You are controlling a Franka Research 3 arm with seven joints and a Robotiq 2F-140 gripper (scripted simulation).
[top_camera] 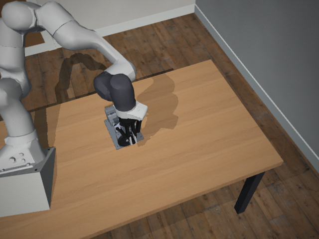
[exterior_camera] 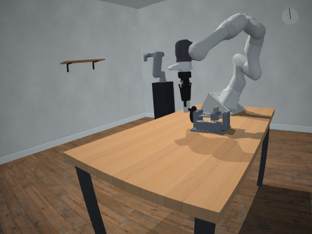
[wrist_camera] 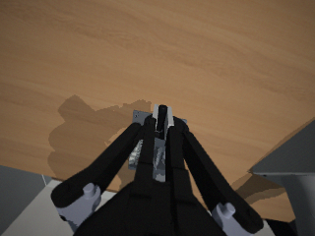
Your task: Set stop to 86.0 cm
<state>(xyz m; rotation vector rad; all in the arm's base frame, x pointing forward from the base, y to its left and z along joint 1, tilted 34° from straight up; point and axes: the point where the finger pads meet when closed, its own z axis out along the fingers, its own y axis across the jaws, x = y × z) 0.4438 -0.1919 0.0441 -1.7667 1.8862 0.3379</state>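
My gripper is now 2 cm to the right of the black handwheel and 2 cm above it. Also, from my hand: sliding stop block 17 cm to the left, 3 cm below.
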